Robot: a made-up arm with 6 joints. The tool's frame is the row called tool.
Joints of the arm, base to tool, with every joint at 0 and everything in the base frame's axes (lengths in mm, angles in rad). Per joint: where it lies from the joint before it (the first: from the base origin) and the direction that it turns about. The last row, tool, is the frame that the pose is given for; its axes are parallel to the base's.
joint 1: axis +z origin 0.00 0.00 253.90
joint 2: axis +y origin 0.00 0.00 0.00
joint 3: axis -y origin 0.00 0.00 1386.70
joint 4: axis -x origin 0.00 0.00 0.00
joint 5: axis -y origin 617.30 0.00 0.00
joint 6: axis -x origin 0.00 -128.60 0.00
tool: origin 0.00 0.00 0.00
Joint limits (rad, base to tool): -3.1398..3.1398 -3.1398..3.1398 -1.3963..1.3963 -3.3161..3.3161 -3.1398..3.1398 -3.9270..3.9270
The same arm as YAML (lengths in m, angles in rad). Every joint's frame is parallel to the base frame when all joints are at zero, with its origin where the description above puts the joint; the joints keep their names.
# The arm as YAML. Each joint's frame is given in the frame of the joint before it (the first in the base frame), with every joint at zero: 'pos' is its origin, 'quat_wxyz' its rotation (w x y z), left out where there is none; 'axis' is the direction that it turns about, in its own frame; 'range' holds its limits. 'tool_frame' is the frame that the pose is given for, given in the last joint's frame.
length_unit: m
angle_unit: rad
joints:
  - joint: joint 1
    pos: [0.0, 0.0, 0.2539]
    axis: "+z"
    range: [-3.1398, 3.1398]
  - joint: joint 2
    pos: [0.0, 0.0, 0.0]
    axis: "+y"
    range: [-3.1398, 3.1398]
  - joint: joint 3
    pos: [0.0, 0.0, 1.3867]
    axis: "-y"
    range: [-1.3963, 1.3963]
  - joint: joint 4
    pos: [0.0, 0.0, 0.0]
    axis: "-x"
    range: [-3.3161, 3.3161]
  - joint: joint 5
    pos: [0.6173, 0.0, 0.0]
    axis: "-y"
    range: [-3.1398, 3.1398]
  - joint: joint 6
    pos: [0.0, -0.1286, 0.0]
    axis: "-x"
    range: [-3.927, 3.927]
tool_frame:
  pos: [0.0, 0.0, 0.0]

